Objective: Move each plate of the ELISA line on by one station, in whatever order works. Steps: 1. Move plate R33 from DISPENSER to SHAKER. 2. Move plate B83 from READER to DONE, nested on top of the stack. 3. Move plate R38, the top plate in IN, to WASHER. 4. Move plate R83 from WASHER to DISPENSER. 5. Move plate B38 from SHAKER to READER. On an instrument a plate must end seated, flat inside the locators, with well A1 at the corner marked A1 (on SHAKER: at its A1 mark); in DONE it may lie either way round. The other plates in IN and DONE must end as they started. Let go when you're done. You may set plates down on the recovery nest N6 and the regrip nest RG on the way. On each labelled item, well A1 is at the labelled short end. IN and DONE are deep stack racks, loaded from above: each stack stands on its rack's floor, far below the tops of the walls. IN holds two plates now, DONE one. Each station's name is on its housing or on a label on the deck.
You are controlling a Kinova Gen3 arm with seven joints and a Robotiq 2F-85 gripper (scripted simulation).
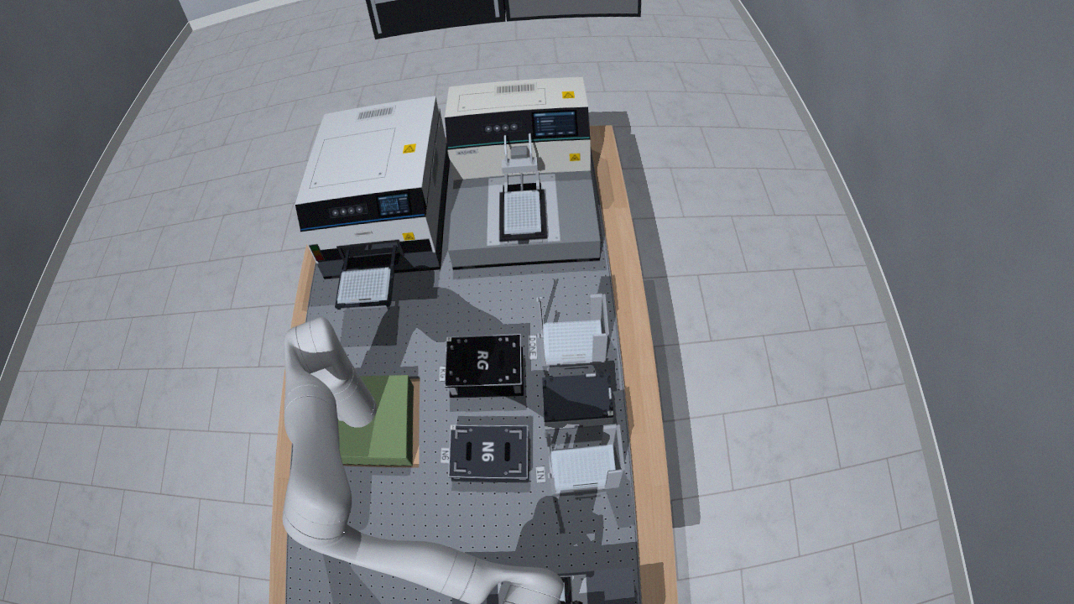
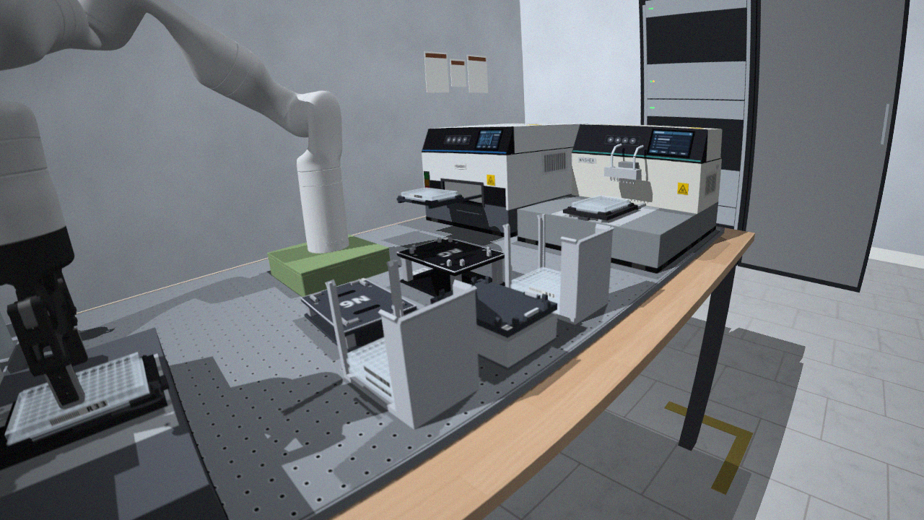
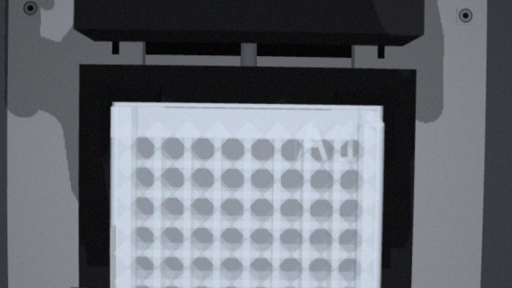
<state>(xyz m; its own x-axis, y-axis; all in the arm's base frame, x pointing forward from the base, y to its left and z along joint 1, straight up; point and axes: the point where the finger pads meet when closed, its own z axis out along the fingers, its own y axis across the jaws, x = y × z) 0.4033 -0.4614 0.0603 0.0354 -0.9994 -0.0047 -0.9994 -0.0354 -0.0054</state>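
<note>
Now: hand 20 mm above the plate R33. The rest, counted from my hand: RG nest: 570 mm to the left, 120 mm behind, 50 mm below; plate R38: 330 mm to the left, 80 mm below, 80 mm ahead; dispenser head: 90 mm to the right, 10 mm above.
</note>
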